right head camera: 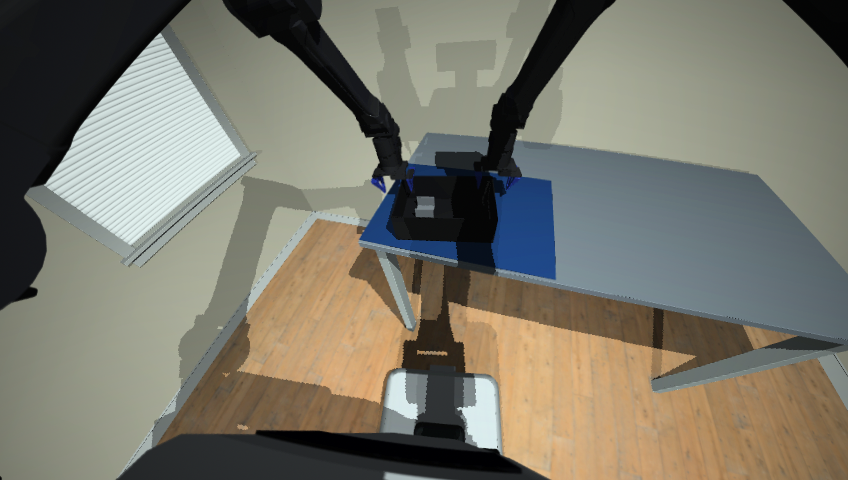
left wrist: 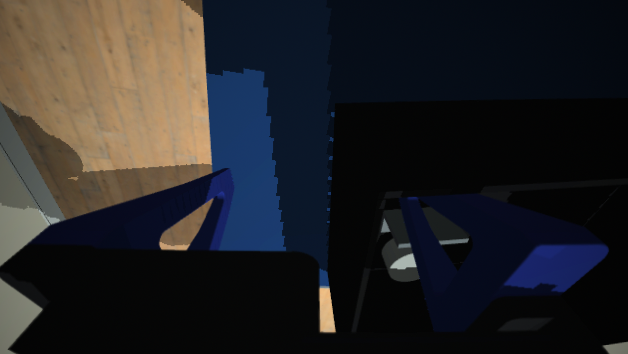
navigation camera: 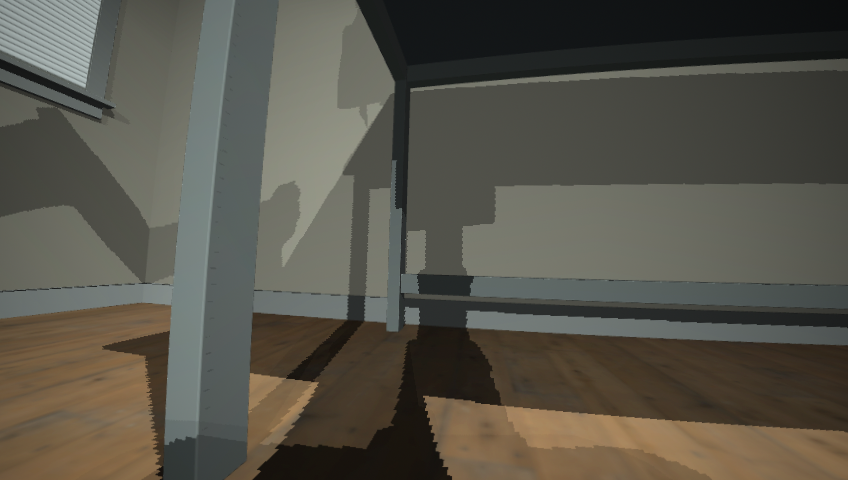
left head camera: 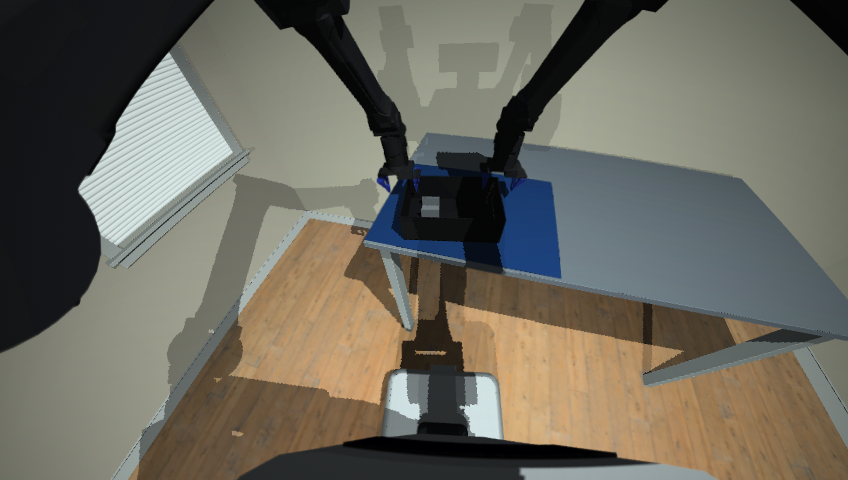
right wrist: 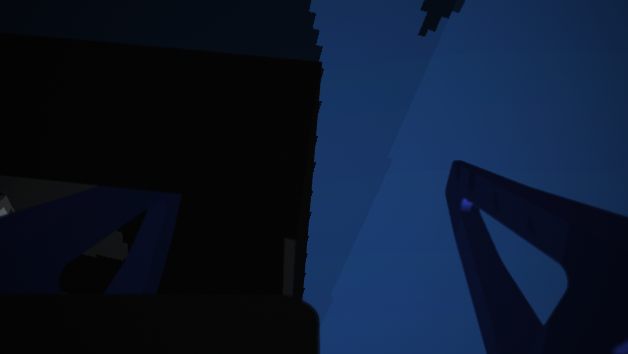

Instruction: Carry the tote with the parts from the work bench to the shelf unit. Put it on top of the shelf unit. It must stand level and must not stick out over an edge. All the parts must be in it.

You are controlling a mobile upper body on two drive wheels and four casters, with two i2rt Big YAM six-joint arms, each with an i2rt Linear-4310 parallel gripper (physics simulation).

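Frame: origin at the left arm's base, x ahead, y left, z up, level; millimetres.
Seen in the pictures: left gripper, fingertip midpoint: (left wrist: 315, 177) (left head camera: 403, 191); right gripper, fingertip midpoint: (right head camera: 492, 188) (left head camera: 497, 189) (right wrist: 313, 176).
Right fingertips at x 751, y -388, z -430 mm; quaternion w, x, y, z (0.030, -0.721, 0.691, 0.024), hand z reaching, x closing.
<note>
A point is followed by its place in that frame.
The black open tote (left head camera: 449, 228) {x 574, y -226, z -435 mm} (right head camera: 428, 228) {x 575, y -187, z -437 mm} (left wrist: 450, 145) {x 776, y -130, z -425 mm} (right wrist: 225, 100) {x 771, y -355, z -443 mm} stands on a blue mat (left head camera: 529, 237) {x 594, y -481, z -494 mm} (right head camera: 526, 237) {x 594, y -487, z -494 mm} at the left end of the work bench (left head camera: 654, 220) {x 686, y -965, z -496 mm} (right head camera: 654, 220) {x 681, y -945, z -496 mm}. Pale grey parts (left head camera: 430, 206) {x 723, y -162, z -486 mm} (right head camera: 424, 206) {x 723, y -158, z -486 mm} lie inside; in the left wrist view they include a flat piece (left wrist: 447, 227) {x 674, y -183, z -464 mm} and a round part (left wrist: 400, 265) {x 620, y -152, z -467 mm}. My left gripper (left head camera: 401, 187) {x 752, y -68, z -441 mm} (right head camera: 396, 189) {x 752, y -68, z -441 mm} (left wrist: 315, 177) {x 752, y -68, z -441 mm} is open, one finger on each side of the tote's left wall. My right gripper (left head camera: 498, 187) {x 751, y -388, z -430 mm} (right head camera: 493, 187) {x 751, y -388, z -430 mm} (right wrist: 313, 176) {x 751, y -388, z -430 mm} is open, likewise across the right wall. Shadow hides some tote contents. The shelf unit does not show.
A bench leg (navigation camera: 208, 237) {x 581, y -27, z -1170 mm} stands close in front at the left of the navigation view. A wall is behind the bench and a window (left head camera: 172, 154) {x 1021, y 1152, z -384 mm} (right head camera: 148, 142) {x 948, y 1168, z -247 mm} is at the left. The white robot base (left head camera: 484, 404) {x 183, y -409, z -1150 mm} (right head camera: 483, 404) {x 190, y -412, z -1150 mm} is before the bench's front edge.
</note>
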